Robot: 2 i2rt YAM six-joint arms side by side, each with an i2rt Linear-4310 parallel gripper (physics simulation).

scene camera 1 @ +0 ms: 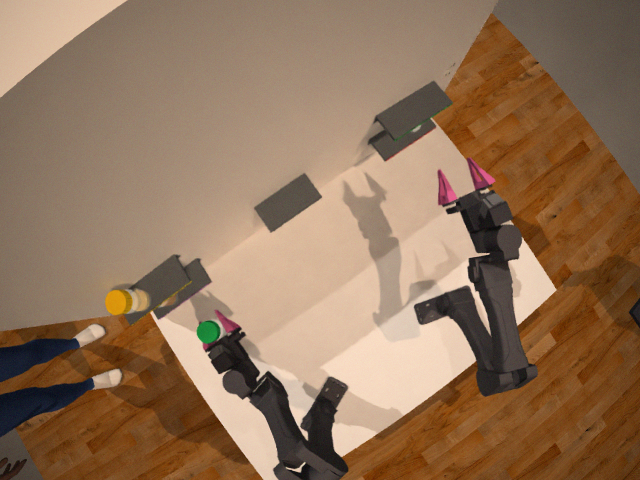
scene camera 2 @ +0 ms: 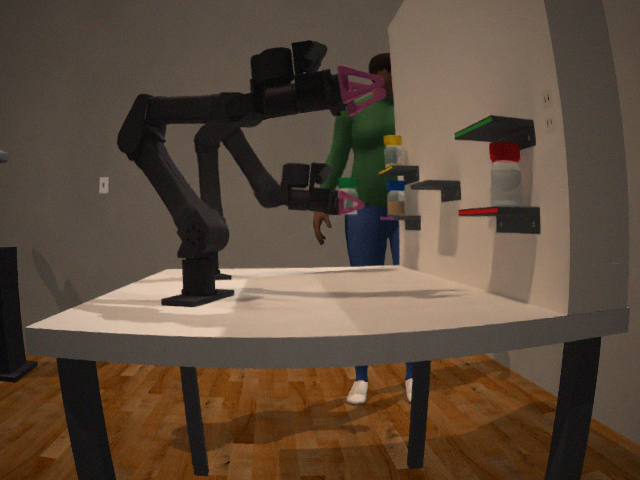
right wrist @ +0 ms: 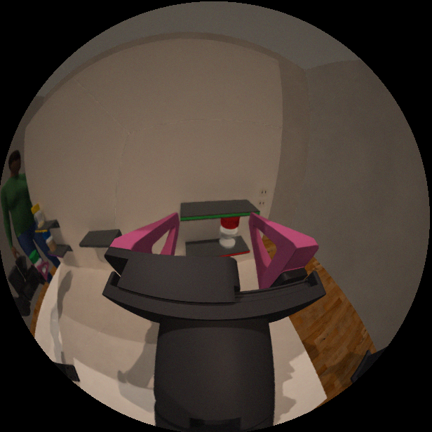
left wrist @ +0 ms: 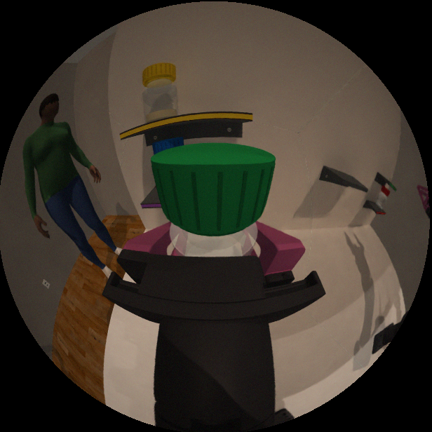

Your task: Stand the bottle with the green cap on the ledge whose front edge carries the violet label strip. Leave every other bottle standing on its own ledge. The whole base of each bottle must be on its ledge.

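Frame: origin at the left arm's base, x back, y right, z up, level; metres.
Seen in the pictures: left gripper, fingertip midpoint: [scene camera 1: 207, 316] [scene camera 2: 362, 204]; right gripper, fingertip midpoint: [scene camera 1: 453, 163] [scene camera 2: 385, 87]; left arm's base, origin of the base link: [scene camera 1: 323, 406]; right arm's base, origin of the base link: [scene camera 1: 444, 305] [scene camera 2: 199, 299].
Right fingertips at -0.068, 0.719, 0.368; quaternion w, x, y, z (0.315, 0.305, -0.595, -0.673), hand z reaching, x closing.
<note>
Offsets run from my right fingertips to a thing's top centre, as dx, dy, dz. "pt": to the spot under its first point.
The green-capped bottle @[-0.314, -0.616, -0.104] [scene camera 1: 208, 331] [scene camera 2: 347, 182] [left wrist: 213, 192] [right wrist: 35, 256] is upright in the air, a short way out from the wall ledges. My left gripper [scene camera 2: 356, 203] [left wrist: 213, 217] is shut on its clear body. The violet-strip ledge @[pt -0.443, -0.513, -0.211] [scene camera 1: 200, 271] [left wrist: 151, 198] [right wrist: 64, 249] is on the wall, partly under the yellow-strip ledge @[-0.480, -0.595, -0.071] [scene camera 1: 160, 276] [scene camera 2: 405, 170] [left wrist: 200, 129]. A blue-capped bottle @[-0.491, -0.624, -0.106] [scene camera 2: 395, 198] [left wrist: 168, 146] [right wrist: 51, 243] stands on the violet-strip ledge; the green cap hides much of both in the left wrist view. My right gripper [scene camera 1: 454, 165] [scene camera 2: 383, 88] [right wrist: 213, 217] is open and empty, high above the table.
A yellow-capped bottle @[-0.491, -0.629, +0.034] [scene camera 1: 118, 302] [scene camera 2: 392, 153] [left wrist: 160, 97] stands on the yellow-strip ledge's outer end. A red-capped bottle @[-0.125, +0.161, -0.106] [scene camera 2: 505, 178] [right wrist: 229, 231] stands on the red-strip ledge @[pt -0.179, +0.054, -0.211] [scene camera 1: 379, 144] [right wrist: 200, 247], under the green-strip ledge @[-0.134, +0.126, -0.071] [scene camera 1: 413, 108] [scene camera 2: 498, 128] [right wrist: 217, 208]. Another ledge @[-0.307, -0.234, -0.141] [scene camera 1: 287, 202] [scene camera 2: 436, 184] [left wrist: 342, 178] is mid-wall.
</note>
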